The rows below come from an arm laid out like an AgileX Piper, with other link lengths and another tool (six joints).
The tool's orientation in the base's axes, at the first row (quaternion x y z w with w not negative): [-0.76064 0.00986 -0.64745 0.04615]
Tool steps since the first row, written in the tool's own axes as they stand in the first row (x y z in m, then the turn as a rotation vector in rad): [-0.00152 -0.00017 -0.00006 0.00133 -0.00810 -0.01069]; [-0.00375 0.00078 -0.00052 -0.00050 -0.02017 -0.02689]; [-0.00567 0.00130 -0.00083 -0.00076 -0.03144 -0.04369]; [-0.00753 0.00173 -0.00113 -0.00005 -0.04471 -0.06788]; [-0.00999 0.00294 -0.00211 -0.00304 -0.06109 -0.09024]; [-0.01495 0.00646 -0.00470 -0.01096 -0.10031 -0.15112]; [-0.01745 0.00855 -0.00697 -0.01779 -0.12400 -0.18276]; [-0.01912 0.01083 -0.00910 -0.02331 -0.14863 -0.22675]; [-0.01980 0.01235 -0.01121 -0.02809 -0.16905 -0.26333]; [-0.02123 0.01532 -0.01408 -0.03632 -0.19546 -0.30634]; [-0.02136 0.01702 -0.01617 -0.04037 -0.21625 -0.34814]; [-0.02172 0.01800 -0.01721 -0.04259 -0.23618 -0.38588]
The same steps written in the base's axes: [-0.00031 0.00028 -0.00147 -0.01069 0.00735 0.00366]; [-0.00108 -0.00053 -0.00367 -0.02749 0.01857 0.00541]; [-0.00168 -0.00092 -0.00556 -0.04460 0.02885 0.00874]; [-0.00225 -0.00122 -0.00738 -0.06893 0.04062 0.01434]; [-0.00356 -0.00230 -0.00974 -0.09219 0.05586 0.01628]; [-0.00676 -0.00558 -0.01451 -0.15524 0.09200 0.02132]; [-0.00931 -0.00761 -0.01678 -0.18860 0.11428 0.02154]; [-0.01157 -0.00988 -0.01828 -0.23396 0.13669 0.02507]; [-0.01369 -0.01146 -0.01875 -0.27171 0.15527 0.02782]; [-0.01662 -0.01447 -0.01995 -0.31662 0.17971 0.02868]; [-0.01863 -0.01628 -0.01989 -0.35942 0.19831 0.03300]; [-0.01967 -0.01728 -0.02016 -0.39787 0.21615 0.03840]
